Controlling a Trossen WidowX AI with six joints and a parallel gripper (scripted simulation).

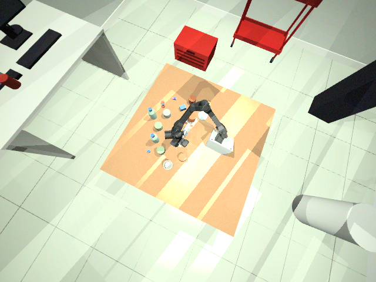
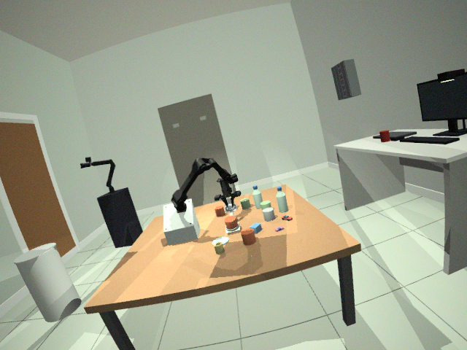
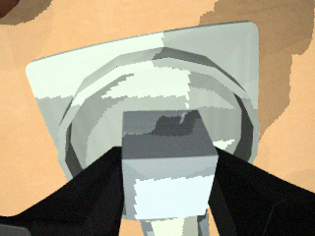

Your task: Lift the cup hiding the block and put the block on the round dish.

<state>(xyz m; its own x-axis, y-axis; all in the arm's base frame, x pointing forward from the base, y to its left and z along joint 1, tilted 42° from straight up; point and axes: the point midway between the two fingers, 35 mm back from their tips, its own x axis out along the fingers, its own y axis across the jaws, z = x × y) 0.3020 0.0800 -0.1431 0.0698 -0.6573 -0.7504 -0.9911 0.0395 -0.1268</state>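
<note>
My gripper tip is now 37 cm to the left of the pale blue round dish, 8 cm above it and 5 cm past it. Round my gripper tip: grey block right at my gripper tip; then grey cylinder 25 cm ahead, 16 cm to the right, 5 cm below; then balance beam 12 cm to the right, 4 cm below, 1 cm ahead.
</note>
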